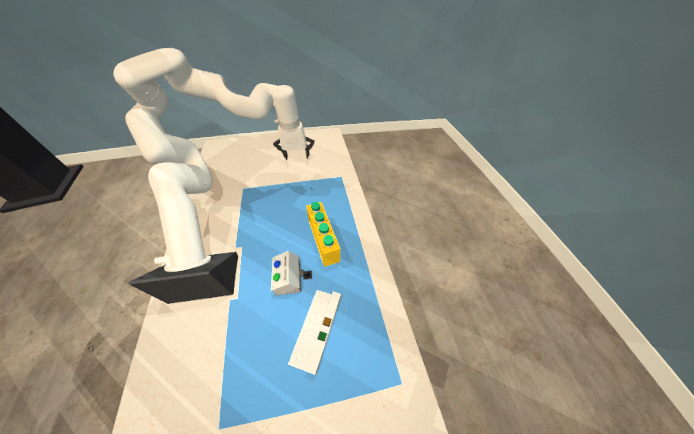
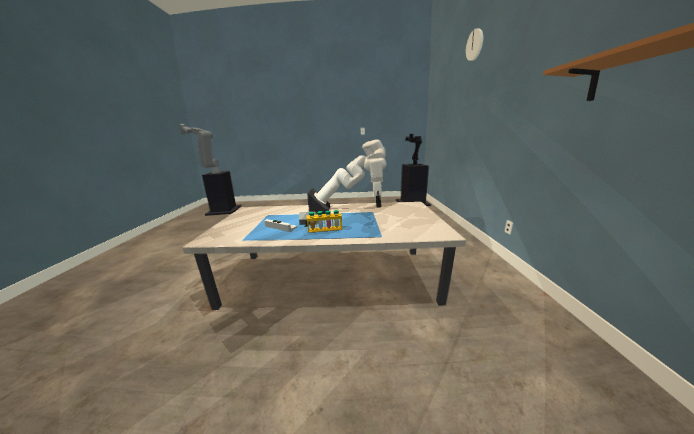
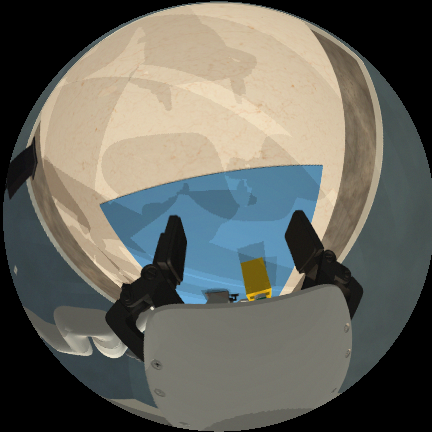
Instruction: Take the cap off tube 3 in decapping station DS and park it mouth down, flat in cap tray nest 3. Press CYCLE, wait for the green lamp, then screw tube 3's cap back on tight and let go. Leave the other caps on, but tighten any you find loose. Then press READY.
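Places are measured from the arm's base along level axes (x ahead, y left, z up), in centimetres.
Pixels of known places: gripper, fingertip midpoint: [image 1: 297, 157] [image 2: 378, 205] [image 3: 238, 225]; arm's base, link origin: [image 1: 189, 264] [image 2: 320, 199] [image 3: 144, 311].
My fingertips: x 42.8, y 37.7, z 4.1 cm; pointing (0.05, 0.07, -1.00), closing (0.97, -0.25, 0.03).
Note:
Ahead of a thing's pixels: the offset from my fingertips to its top centre. "spot": to the spot under its first point. Level surfaces: height alone.
A yellow rack {dx +1.1, dy -36.1, dz -3.2 cm} [image 1: 331, 255] [image 2: 324, 229] [image 3: 255, 277] stands on the blue mat and holds several tubes with green caps, all caps on top; which is tube 3 cannot be told. A sloped grey box {dx -14.7, dy -47.2, dz -5.1 cm} [image 1: 291, 276] has a blue button {dx -16.5, dy -44.6, dz -6.0 cm} [image 1: 276, 264] and a green button {dx -17.3, dy -49.0, dz -6.0 cm} [image 1: 276, 276]; their labels are too small to read. A white tray {dx -9.5, dy -66.2, dz -8.1 cm} [image 1: 307, 341] [image 2: 276, 224] with faint round marks lies at an angle, bearing a brown square {spot: dx -6.2, dy -66.2, dz -8.1 cm} [image 1: 326, 321] and a dark green square {spot: dx -8.6, dy -69.5, dz -8.1 cm} [image 1: 321, 336]. My gripper [image 1: 297, 157] [image 2: 378, 205] [image 3: 238, 225] is open and empty, high above the table beyond the rack's far end.
The blue mat {dz -13.5 cm} [image 1: 255, 388] [image 2: 363, 230] lies on the pale table {dz -13.8 cm} [image 1: 168, 378] [image 2: 414, 230]. A small black part {spot: dx -8.0, dy -48.6, dz -12.4 cm} [image 1: 307, 274] sticks out from the grey box towards the rack. My arm's black base [image 1: 189, 286] stands at the table's edge beside the mat. Other arms stand on black pedestals [image 2: 220, 191] [image 2: 414, 181] behind.

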